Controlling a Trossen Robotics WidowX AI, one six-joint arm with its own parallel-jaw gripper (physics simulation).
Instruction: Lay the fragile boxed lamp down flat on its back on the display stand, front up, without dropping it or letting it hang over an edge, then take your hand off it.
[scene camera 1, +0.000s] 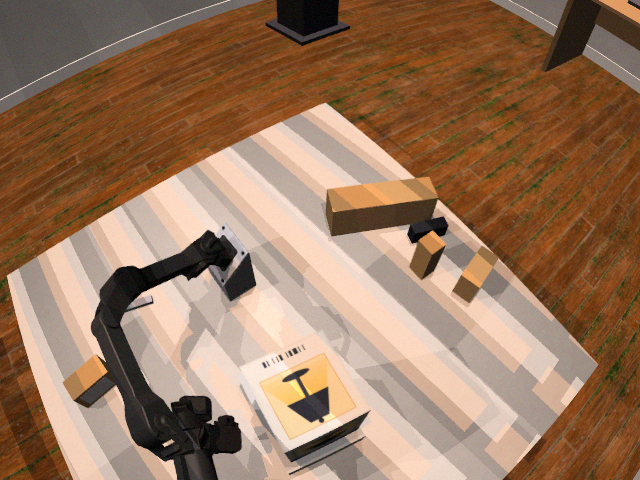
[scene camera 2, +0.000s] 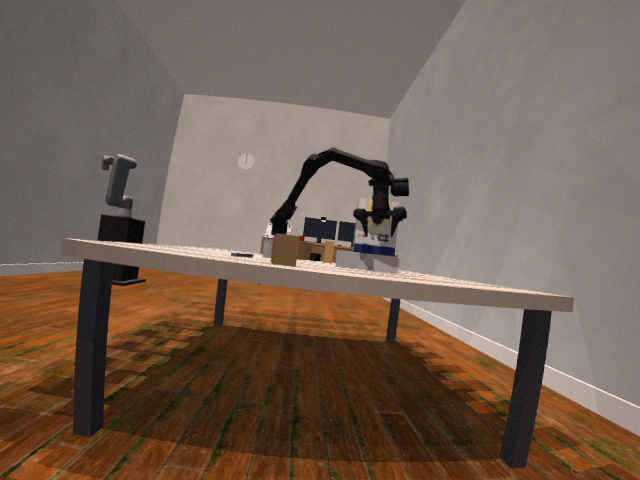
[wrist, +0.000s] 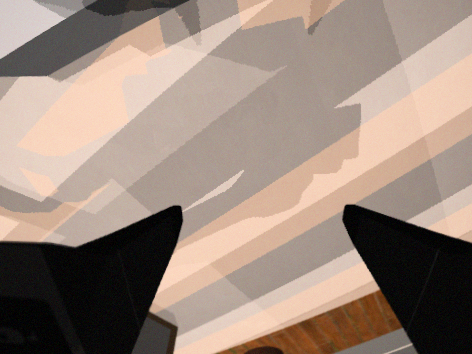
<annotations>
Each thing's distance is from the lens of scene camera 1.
gripper (scene camera 1: 202, 451): 90 cm
boxed lamp (scene camera 1: 307, 396): 72 cm
display stand (scene camera 1: 356, 436): 94 cm
The marked spots on the display stand and the boxed lamp are 25 cm apart.
</annotations>
